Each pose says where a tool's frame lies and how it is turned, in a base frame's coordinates. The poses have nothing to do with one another.
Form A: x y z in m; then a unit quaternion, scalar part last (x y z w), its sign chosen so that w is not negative.
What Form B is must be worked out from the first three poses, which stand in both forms.
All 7 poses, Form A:
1: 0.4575 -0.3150 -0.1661 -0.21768 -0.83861 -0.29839 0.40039
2: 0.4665 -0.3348 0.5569 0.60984 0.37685 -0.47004 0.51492
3: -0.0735 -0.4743 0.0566 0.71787 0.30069 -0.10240 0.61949
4: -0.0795 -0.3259 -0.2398 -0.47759 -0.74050 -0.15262 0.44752
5: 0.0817 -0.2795 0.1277 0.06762 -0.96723 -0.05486 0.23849
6: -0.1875 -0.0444 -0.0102 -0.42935 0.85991 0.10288 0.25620
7: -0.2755 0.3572 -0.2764 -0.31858 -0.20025 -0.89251 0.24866
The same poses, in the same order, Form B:
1: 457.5 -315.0 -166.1 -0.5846 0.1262 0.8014 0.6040 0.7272 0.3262
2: 466.5 -334.8 556.9 0.2741 -0.0244 -0.9614 0.9437 -0.1857 0.2738
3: -73.5 -474.3 56.6 0.7982 0.3048 -0.5196 0.5586 -0.0516 0.8278
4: -79.5 -325.9 -239.8 -0.1433 0.5707 0.8086 0.8439 0.4972 -0.2014
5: 81.7 -279.5 127.7 -0.8771 -0.1570 0.4539 -0.1046 0.9848 0.1384
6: -187.5 -44.4 -10.2 -0.5000 -0.6857 -0.5290 -0.7911 0.6102 -0.0431
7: -275.5 357.2 -276.4 -0.6733 -0.3163 0.6683 0.5715 -0.7961 0.1990
